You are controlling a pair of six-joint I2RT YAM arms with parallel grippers.
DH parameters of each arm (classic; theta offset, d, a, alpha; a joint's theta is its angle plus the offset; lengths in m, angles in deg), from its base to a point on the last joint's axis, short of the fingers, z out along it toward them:
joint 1: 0 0.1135 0.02 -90
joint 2: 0 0 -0.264 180
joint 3: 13.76 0 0.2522 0
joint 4: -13.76 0 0.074 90
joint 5: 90 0 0 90
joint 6: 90 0.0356 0 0
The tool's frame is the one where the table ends.
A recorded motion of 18 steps. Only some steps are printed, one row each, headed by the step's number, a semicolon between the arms.
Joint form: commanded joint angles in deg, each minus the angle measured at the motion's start. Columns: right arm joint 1, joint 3, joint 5, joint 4, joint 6, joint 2; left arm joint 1, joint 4, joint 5, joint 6, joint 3, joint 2.
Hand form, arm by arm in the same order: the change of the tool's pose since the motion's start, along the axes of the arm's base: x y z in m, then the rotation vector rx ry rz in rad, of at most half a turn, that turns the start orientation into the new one. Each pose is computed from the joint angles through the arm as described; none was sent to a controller.
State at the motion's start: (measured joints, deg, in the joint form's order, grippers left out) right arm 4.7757 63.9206 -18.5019 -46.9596 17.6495 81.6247; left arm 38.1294 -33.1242 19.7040 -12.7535 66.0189 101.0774
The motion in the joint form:
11: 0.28 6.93 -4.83 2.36 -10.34 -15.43; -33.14 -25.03 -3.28 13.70 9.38 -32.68
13: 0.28 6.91 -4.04 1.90 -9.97 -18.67; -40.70 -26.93 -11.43 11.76 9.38 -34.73
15: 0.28 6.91 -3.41 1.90 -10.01 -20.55; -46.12 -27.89 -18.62 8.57 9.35 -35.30
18: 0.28 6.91 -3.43 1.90 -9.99 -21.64; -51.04 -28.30 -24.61 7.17 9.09 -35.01
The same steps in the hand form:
11: -0.0450 0.0002 0.1063 0.0056 -0.4960 0.1915; -0.0528 -0.1943 0.1830 0.2958 -0.2898 -0.7387
13: -0.0599 -0.0016 0.1171 -0.0023 -0.5416 0.1777; -0.0645 -0.2188 0.1870 0.3762 -0.2537 -0.7703
15: -0.0684 -0.0027 0.1234 -0.0116 -0.5746 0.1707; -0.0699 -0.2341 0.1874 0.4367 -0.2183 -0.7538
18: -0.0736 -0.0031 0.1270 -0.0111 -0.5935 0.1703; -0.0718 -0.2484 0.1847 0.5005 -0.1899 -0.7657

